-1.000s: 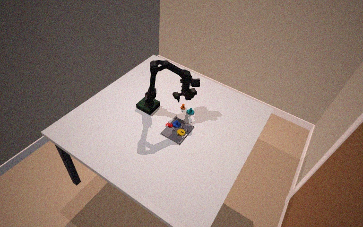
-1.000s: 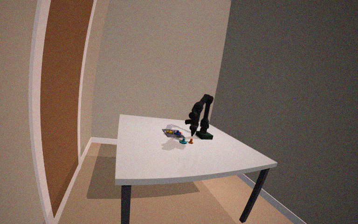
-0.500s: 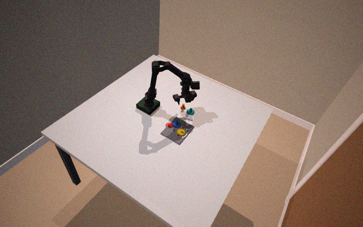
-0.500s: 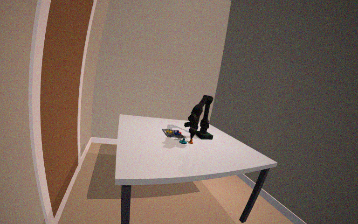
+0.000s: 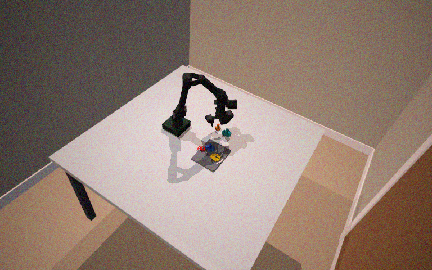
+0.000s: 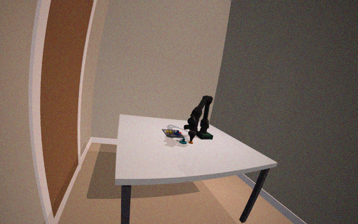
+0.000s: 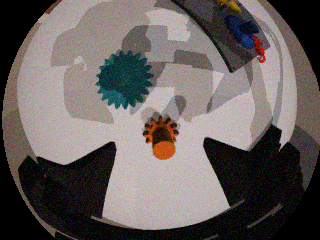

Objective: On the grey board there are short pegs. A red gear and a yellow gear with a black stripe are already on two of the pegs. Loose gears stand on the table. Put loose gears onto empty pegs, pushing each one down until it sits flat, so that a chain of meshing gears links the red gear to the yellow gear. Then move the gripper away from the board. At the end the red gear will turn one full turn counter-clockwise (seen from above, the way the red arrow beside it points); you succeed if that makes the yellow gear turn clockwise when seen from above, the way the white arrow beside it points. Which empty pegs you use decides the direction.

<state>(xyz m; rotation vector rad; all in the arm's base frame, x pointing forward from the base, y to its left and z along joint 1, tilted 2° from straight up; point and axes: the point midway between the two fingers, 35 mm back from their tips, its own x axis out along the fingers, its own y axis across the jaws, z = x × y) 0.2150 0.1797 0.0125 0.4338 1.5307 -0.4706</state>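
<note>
My gripper tip is now 10 mm above the orange gear. From my gripper tip the other things lie so: red gear 230 mm to the right, 30 mm ahead, 10 mm below; blue gear 190 mm to the right, 70 mm ahead, 10 mm below; teal gear 70 mm ahead, 10 mm below.
</note>
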